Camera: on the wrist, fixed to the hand. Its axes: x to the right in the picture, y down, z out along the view.
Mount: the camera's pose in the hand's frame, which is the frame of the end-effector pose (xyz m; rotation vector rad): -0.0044 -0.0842 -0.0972 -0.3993 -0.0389 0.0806
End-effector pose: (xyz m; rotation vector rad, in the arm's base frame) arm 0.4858 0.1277 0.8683 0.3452 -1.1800 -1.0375
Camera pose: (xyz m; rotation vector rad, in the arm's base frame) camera 0.5305 0.0605 0.7680 -0.0360 -0.9840 -1.1832
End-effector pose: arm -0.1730 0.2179 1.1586 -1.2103 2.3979 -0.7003
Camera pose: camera -0.1675 0.2044 1.2864 -1.2472 2.6149 -0.1723
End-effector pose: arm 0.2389 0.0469 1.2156 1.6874 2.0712 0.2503
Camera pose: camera 0.1215 0.0368 1.2672 1.5156 1.7810 0.6080
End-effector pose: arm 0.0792 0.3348 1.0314 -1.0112 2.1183 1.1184
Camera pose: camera 0.1393 0.2221 1.0466 -1.0717 1.9610 1.6318
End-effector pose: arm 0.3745 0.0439 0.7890 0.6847 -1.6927 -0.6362
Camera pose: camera 0.4797 -0.0162 0.7456 0.3201 -1.5566 -0.9022
